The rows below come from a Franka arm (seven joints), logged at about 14 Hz.
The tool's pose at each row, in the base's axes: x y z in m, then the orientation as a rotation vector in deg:
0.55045 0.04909 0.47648 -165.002 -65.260 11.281
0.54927 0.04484 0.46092 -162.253 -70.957 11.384
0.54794 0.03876 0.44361 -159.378 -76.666 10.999
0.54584 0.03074 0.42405 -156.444 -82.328 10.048
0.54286 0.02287 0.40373 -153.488 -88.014 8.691
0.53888 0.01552 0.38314 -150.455 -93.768 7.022
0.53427 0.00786 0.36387 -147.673 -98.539 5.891
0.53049 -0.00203 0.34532 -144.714 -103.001 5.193
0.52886 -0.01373 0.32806 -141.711 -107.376 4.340
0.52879 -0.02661 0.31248 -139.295 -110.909 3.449
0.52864 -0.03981 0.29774 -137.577 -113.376 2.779
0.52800 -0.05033 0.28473 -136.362 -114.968 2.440
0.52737 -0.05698 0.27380 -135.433 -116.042 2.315
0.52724 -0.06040 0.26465 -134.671 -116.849 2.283
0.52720 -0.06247 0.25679 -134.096 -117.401 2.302
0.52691 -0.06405 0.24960 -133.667 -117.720 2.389
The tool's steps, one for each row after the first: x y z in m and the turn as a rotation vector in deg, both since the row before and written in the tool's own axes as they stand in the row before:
-0.00215 0.00358 0.01563 0.138 -0.121 -4.085
-0.00363 0.00475 0.01740 -0.065 0.127 -4.139
-0.00579 0.00529 0.01974 -0.331 0.402 -4.139
-0.00660 0.00401 0.02059 -0.634 0.538 -4.155
-0.00710 0.00219 0.02094 -0.904 0.610 -4.205
-0.00806 0.00079 0.01964 -0.640 0.370 -3.566
-0.00998 0.00164 0.01881 -0.366 0.211 -3.457
-0.01117 0.00344 0.01735 -0.480 0.251 -3.423
-0.01217 0.00434 0.01555 -0.561 0.233 -2.754
-0.01276 0.00355 0.01470 -0.440 0.162 -1.931
-0.01038 0.00194 0.01299 -0.205 0.090 -1.287
-0.00663 0.00093 0.01092 -0.042 0.052 -0.913
-0.00339 0.00075 0.00913 0.025 0.034 -0.713
-0.00205 0.00056 0.00784 0.062 0.027 -0.511
-0.00161 0.00021 0.00719 0.121 0.023 -0.337

